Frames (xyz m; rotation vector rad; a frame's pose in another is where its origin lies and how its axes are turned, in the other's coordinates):
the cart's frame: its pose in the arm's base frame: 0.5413 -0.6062 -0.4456 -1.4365 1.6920 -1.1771
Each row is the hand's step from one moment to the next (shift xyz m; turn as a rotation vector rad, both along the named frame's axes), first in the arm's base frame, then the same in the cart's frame.
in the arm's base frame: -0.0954 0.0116 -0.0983 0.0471 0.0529 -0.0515
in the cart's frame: 0.0008 0.1294 -0.0463 -0.0662 0.0275 0.0503
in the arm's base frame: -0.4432 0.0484 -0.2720 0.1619 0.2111 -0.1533
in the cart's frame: 0.0253 0.4337 -0.2898 -0.2539 0.0734 0.1563
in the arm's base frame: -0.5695 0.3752 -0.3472 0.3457 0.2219 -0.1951
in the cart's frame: -0.2716 0.5589 -0.4466 -0.3080 0.0342 0.3328
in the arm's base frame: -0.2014 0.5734 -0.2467 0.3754 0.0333 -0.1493
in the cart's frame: -0.5354 0.3153 -0.2101 -0.1271 -0.0221 0.3843
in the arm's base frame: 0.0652 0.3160 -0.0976 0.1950 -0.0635 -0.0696
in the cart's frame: -0.3300 0.0648 0.0236 0.0132 -0.0196 0.2153
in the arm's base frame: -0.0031 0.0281 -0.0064 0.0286 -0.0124 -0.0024
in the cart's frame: -0.0272 0.0074 -0.0067 0.0056 -0.0100 0.0291
